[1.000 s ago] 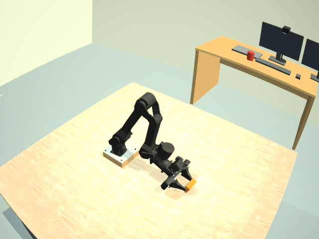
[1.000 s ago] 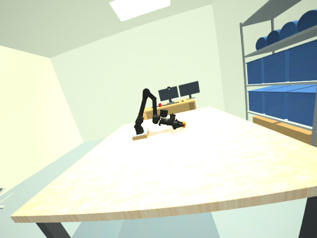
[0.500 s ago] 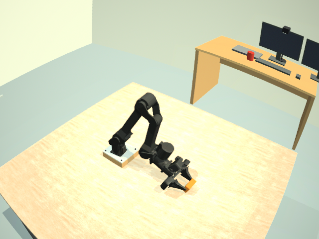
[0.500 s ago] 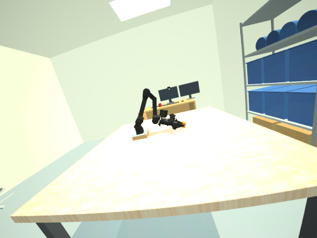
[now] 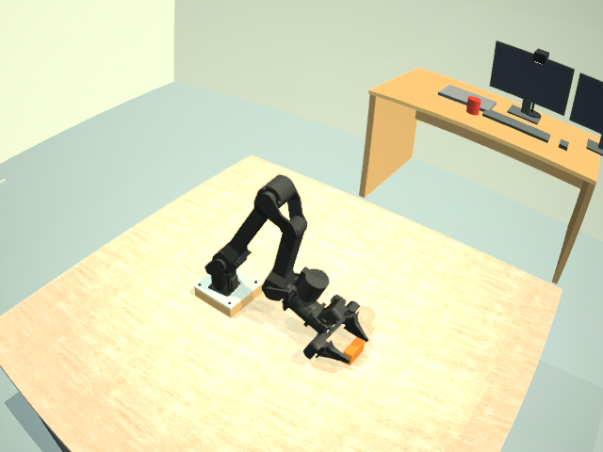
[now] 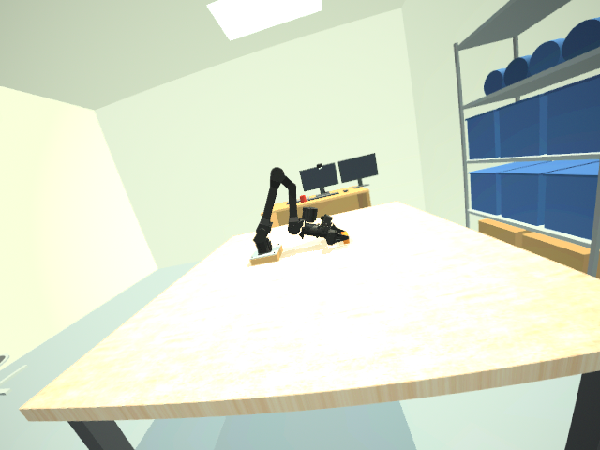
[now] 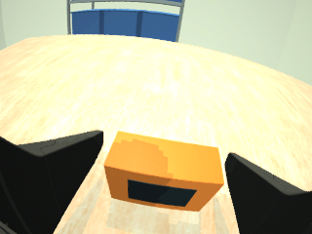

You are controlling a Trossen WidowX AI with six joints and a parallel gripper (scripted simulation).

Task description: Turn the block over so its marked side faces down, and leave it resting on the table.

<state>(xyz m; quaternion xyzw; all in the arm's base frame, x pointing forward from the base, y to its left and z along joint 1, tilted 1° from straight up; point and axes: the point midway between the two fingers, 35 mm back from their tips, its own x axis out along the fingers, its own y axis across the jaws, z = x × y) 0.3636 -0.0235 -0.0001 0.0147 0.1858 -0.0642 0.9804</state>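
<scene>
Now: gripper tip 20 mm past the orange block and 10 mm above it.
</scene>
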